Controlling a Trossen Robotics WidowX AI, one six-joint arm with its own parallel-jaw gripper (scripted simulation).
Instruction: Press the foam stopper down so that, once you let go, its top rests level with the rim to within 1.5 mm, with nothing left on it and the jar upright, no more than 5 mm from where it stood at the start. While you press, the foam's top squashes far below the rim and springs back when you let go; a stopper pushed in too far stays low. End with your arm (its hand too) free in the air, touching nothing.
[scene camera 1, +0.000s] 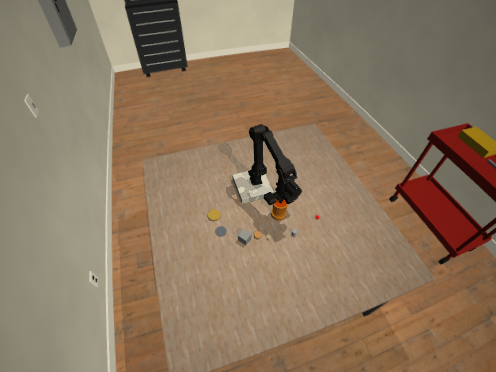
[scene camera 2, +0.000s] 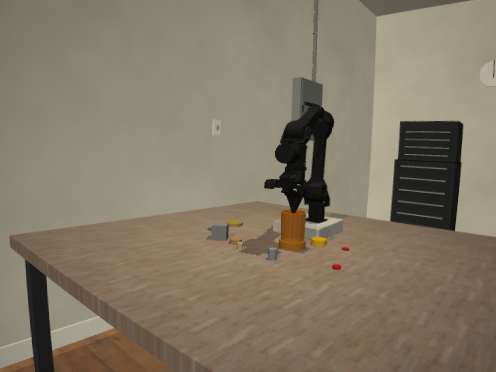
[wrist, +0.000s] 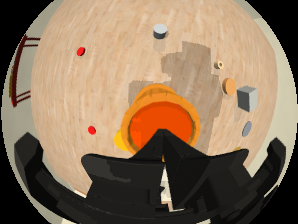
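Note:
My gripper (scene camera 2: 293, 213) is visible. The wrist view contains the gripper (wrist: 161, 132) as well, along with an orange foam stopper (wrist: 165, 115).

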